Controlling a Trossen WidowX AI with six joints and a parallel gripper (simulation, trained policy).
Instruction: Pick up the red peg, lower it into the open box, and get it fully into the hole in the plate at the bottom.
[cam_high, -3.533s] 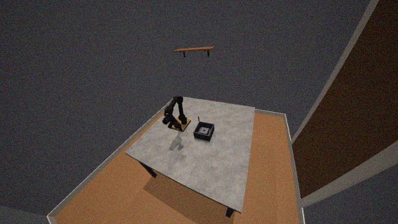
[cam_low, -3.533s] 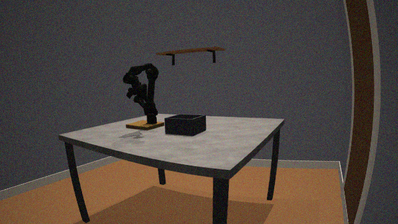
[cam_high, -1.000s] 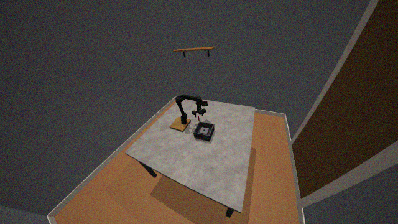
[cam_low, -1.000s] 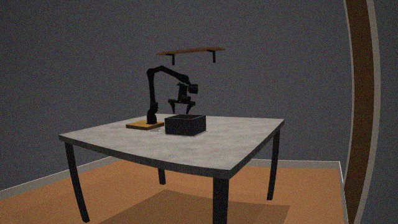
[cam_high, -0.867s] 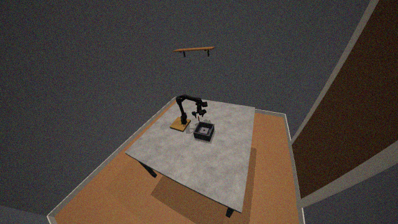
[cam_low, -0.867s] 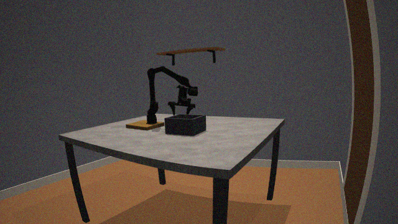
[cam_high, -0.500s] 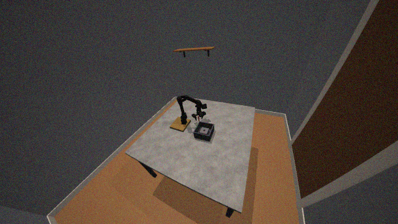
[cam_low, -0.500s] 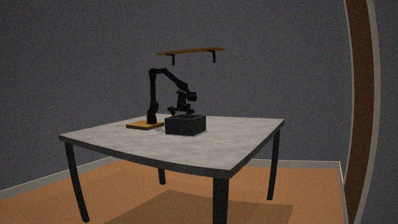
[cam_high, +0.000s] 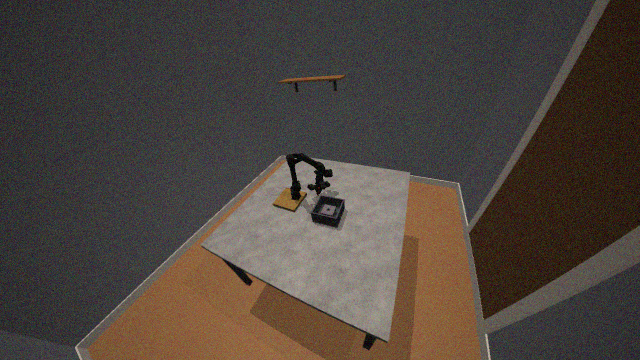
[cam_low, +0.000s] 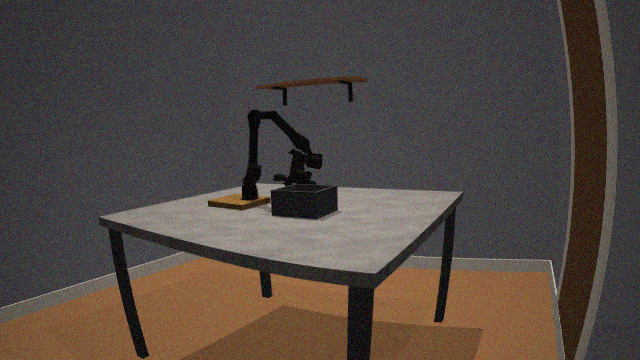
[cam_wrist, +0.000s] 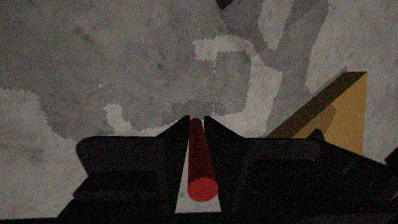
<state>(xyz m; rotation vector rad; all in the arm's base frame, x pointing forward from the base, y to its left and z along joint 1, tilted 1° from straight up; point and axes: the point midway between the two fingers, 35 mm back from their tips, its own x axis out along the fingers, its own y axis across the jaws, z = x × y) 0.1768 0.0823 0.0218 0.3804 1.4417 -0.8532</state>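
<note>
The red peg lies 1 cm to the left of my gripper tip and 3 cm above it. Round my gripper tip: dark box (13 cm ahead, 19 cm to the right, 1 cm above); then light grey plate (13 cm ahead, 19 cm to the right, 3 cm above).
</note>
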